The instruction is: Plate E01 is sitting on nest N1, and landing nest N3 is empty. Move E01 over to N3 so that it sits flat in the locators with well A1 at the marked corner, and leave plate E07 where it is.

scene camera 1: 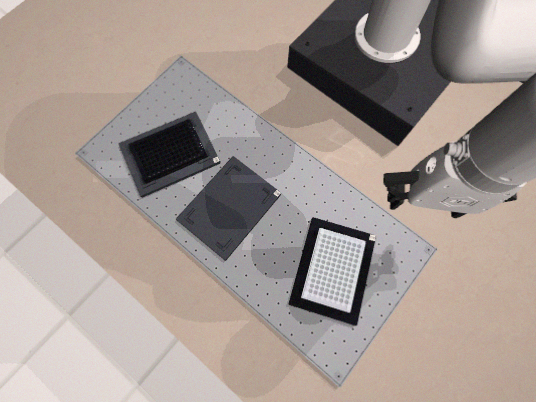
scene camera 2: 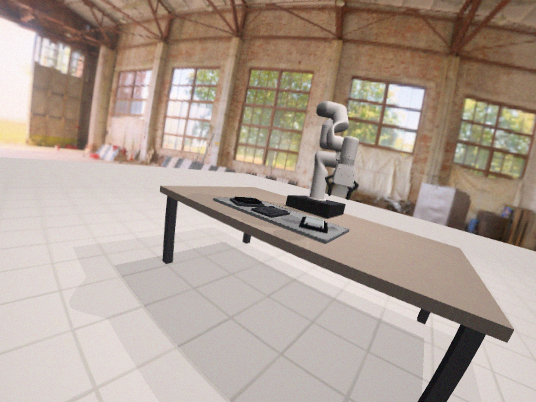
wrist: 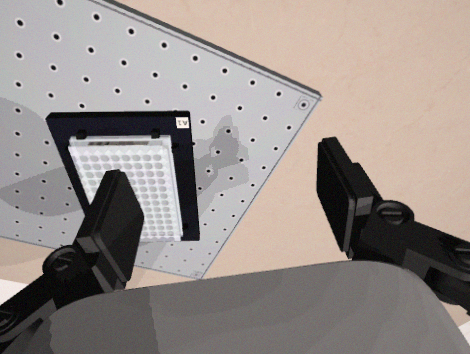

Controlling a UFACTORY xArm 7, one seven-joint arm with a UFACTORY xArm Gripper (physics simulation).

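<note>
A white multi-well plate sits in a black nest whose A1 tag marks one corner. A black multi-well plate sits in a dark grey nest. Between them lies the empty nest N3, with corner locators and a pale corner tag. No plate names are readable. My gripper is open and empty, high up and off to the robot-base side of the white plate. The left finger covers part of that plate in the wrist view.
The nests stand on a perforated grey board on the brown table. The black robot base stands beside the board's long edge.
</note>
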